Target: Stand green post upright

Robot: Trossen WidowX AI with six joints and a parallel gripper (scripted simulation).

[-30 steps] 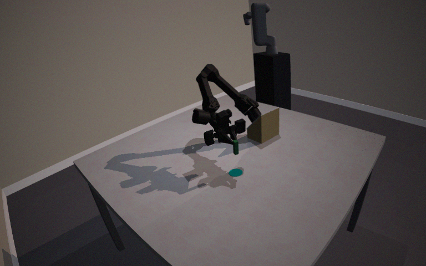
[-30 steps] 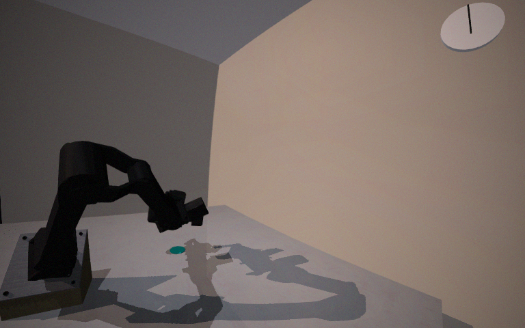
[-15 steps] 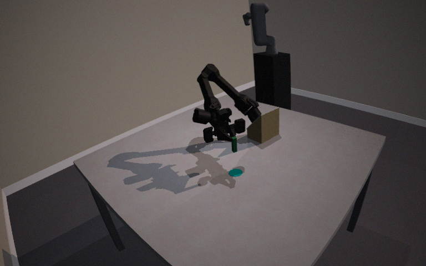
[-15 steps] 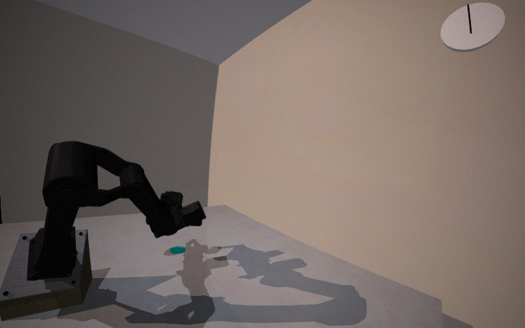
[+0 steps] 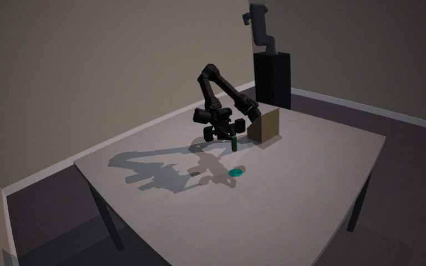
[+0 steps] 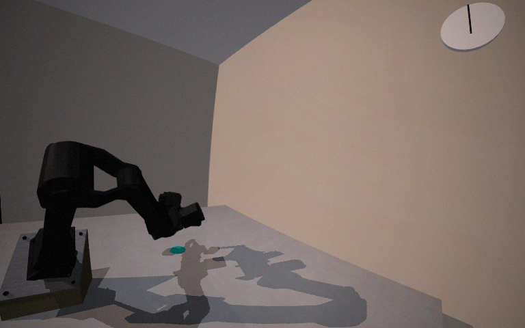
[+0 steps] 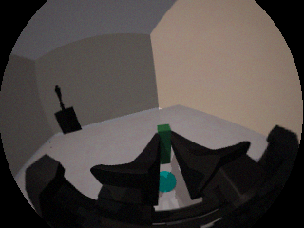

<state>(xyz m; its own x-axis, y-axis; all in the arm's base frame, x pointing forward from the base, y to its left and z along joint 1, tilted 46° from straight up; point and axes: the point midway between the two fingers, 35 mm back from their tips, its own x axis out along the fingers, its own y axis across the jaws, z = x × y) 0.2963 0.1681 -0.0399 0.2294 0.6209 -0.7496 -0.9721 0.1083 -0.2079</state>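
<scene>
Now: the cyan circle 16 cm below my gripper tip. From my gripper tip the other things lie so: green post (2 cm below).
</scene>
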